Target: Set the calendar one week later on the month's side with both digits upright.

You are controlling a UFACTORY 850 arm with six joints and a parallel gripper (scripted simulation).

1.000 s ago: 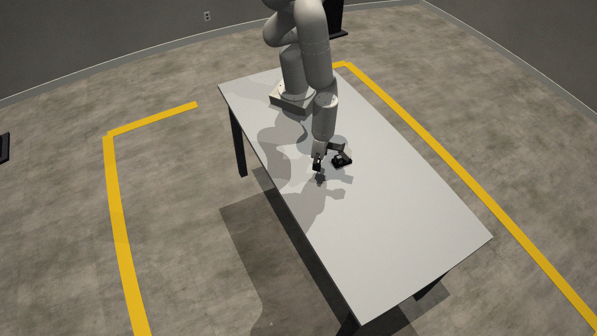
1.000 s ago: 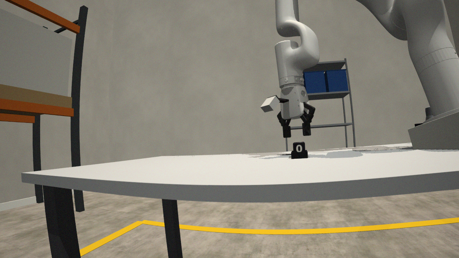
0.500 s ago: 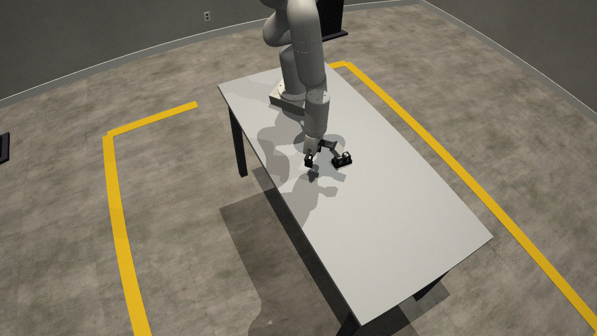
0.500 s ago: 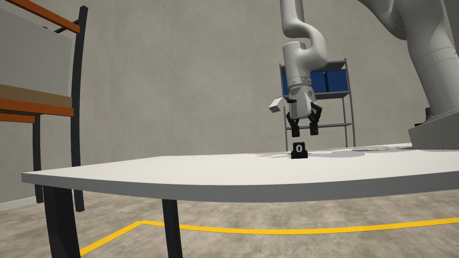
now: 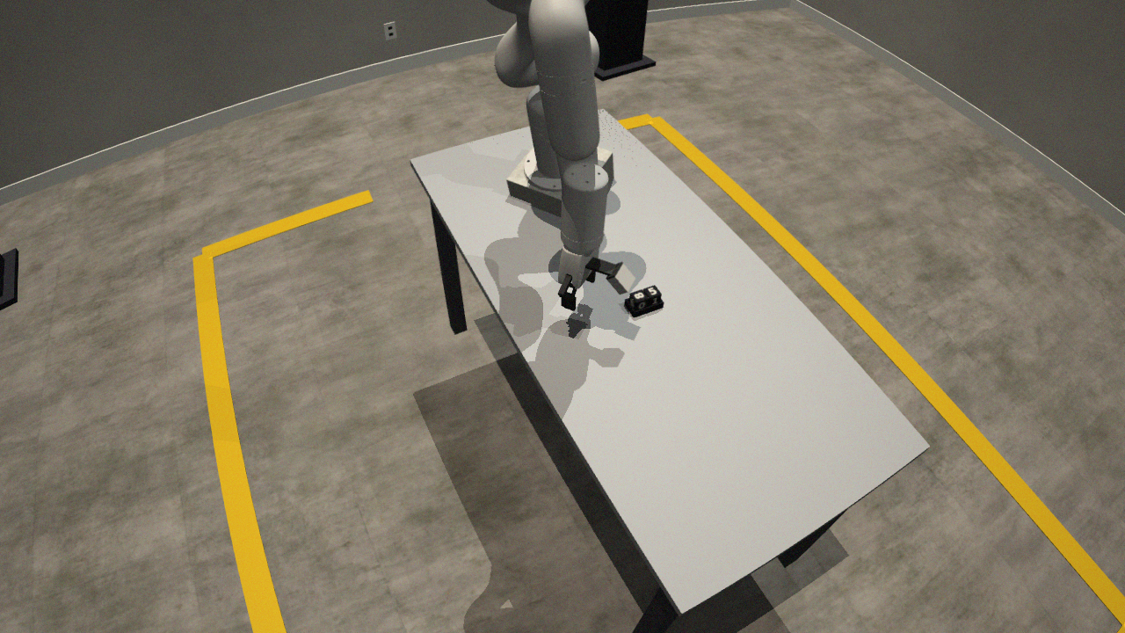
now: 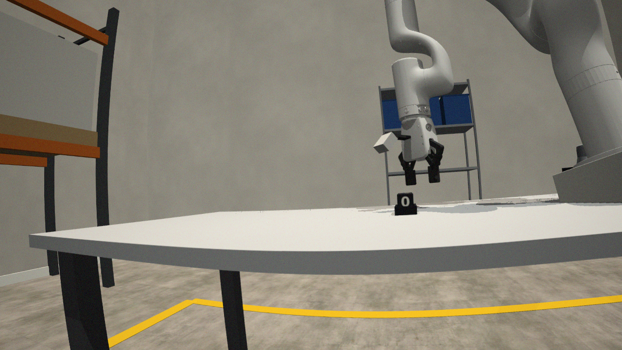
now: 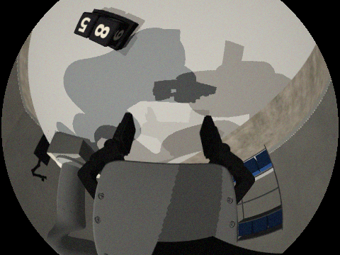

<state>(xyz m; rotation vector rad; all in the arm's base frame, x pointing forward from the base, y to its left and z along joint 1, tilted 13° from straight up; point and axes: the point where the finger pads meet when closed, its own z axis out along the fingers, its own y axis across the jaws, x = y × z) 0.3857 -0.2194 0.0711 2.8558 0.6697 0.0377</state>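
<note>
Right now my hand is 7 cm short of the black cube, 12 cm to the right of it and 4 cm above it. From my hand the other things lie so: black tray 7 cm ahead, 13 cm to the left, 6 cm below.
</note>
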